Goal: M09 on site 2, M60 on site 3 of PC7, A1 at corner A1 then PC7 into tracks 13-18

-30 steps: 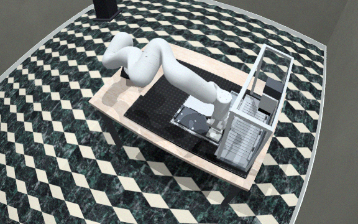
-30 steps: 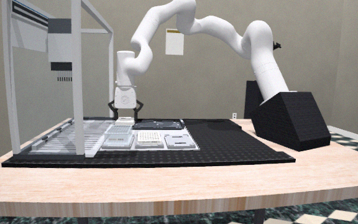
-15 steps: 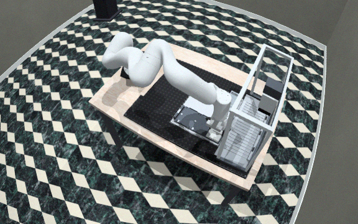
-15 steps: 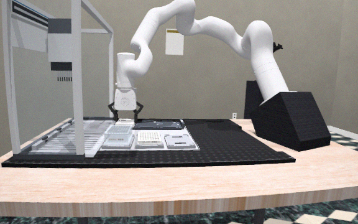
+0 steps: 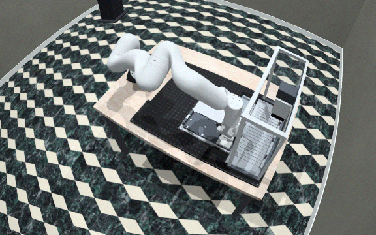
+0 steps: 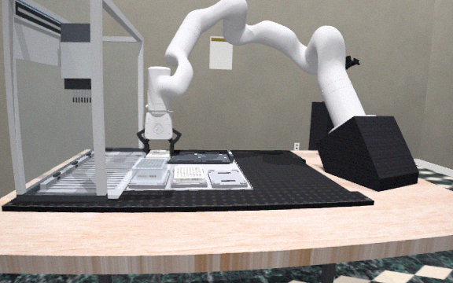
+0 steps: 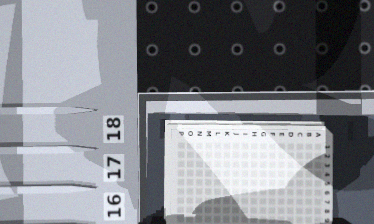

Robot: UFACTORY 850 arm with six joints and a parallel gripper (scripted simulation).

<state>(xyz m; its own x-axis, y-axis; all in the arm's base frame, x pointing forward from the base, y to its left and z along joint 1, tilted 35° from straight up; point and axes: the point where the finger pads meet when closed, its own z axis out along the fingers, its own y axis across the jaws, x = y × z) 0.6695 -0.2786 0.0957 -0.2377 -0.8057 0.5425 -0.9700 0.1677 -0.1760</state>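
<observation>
The deep-well block M09 lies 25 cm to the left of my hand and 5 cm ahead of it. The rest, counted from my hand: dark carrier PC7: 11 cm behind, 3 cm to the left, 1 cm below; nest S3: 25 cm to the left, 5 cm ahead, 2 cm below; nest S1: 30 cm to the left, 16 cm behind, 2 cm below.
</observation>
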